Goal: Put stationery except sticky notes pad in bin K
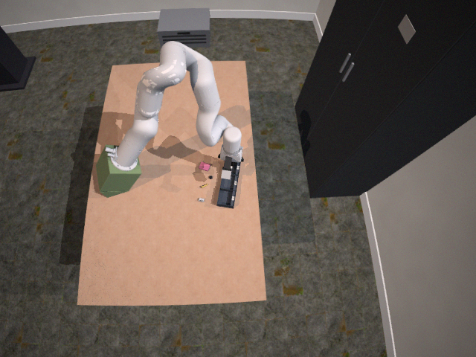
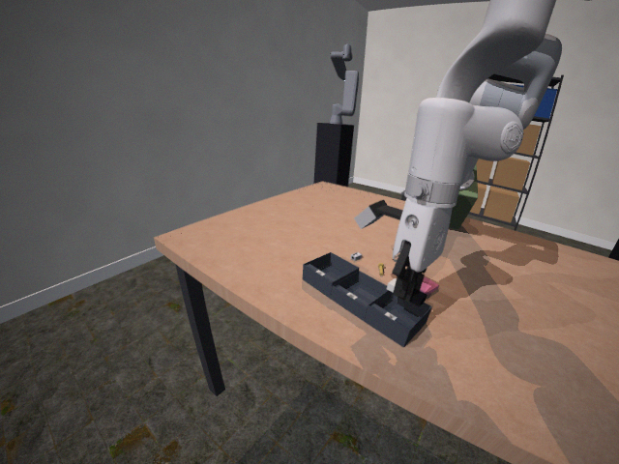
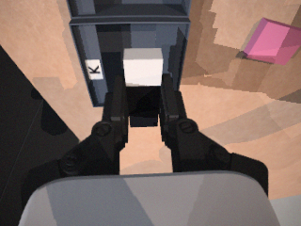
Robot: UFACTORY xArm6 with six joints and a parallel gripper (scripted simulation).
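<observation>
Right now the white sharpener is 15 cm behind my hand, 17 cm to the right of it and 7 cm below it. From my hand the other things lie so: black-and-white block (1 cm to the right, 2 cm below); dark bin tray (1 cm behind, 8 cm to the right, 6 cm below); black nut (10 cm behind, 4 cm to the right, 8 cm below).
</observation>
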